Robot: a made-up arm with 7 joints.
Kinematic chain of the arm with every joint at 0, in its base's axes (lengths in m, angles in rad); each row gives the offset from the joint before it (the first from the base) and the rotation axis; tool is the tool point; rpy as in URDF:
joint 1: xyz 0 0 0 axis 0.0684 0.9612 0.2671
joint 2: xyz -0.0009 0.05 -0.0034 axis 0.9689 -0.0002 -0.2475
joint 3: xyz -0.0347 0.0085 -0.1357 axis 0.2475 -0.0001 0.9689
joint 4: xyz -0.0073 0 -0.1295 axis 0.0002 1 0
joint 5: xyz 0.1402 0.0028 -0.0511 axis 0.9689 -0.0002 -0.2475
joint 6: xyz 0.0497 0 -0.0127 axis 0.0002 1 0
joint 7: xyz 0.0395 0 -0.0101 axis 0.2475 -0.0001 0.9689
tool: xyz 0 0 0 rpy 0 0.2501 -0.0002
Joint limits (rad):
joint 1: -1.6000..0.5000
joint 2: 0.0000..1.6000
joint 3: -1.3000..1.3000
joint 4: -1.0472..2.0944
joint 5: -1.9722..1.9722
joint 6: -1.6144..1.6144
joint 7: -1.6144..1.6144
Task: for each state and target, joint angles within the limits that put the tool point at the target. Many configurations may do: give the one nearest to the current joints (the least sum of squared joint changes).
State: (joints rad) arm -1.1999 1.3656 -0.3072 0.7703 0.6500 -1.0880 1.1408
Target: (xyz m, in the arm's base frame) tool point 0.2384 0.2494 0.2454
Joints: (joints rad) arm -1.4584 1.5470 -0.1301 0.2299 0.5753 -1.1766 1.1408
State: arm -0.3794 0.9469 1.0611 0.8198 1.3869 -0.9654 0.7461
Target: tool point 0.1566 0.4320 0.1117
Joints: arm -0.4637 1.2814 1.1525 0.3776 1.3136 -1.0233 0.7461
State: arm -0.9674 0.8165 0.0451 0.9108 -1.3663 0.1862 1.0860
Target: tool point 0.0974 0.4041 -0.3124
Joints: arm 0.0505 0.8914 0.0659 0.7387 -1.3792 0.2550 1.0860
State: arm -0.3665 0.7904 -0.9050 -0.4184 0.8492 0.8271 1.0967
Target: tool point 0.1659 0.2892 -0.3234
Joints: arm -0.2032 1.0850 -0.8804 0.2845 0.7809 0.8262 1.0967
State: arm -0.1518 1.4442 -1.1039 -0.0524 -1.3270 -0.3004 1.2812
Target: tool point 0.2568 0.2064 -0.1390
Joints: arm -0.5162 1.4825 -0.8293 -0.3071 -1.3161 -0.3508 1.2812
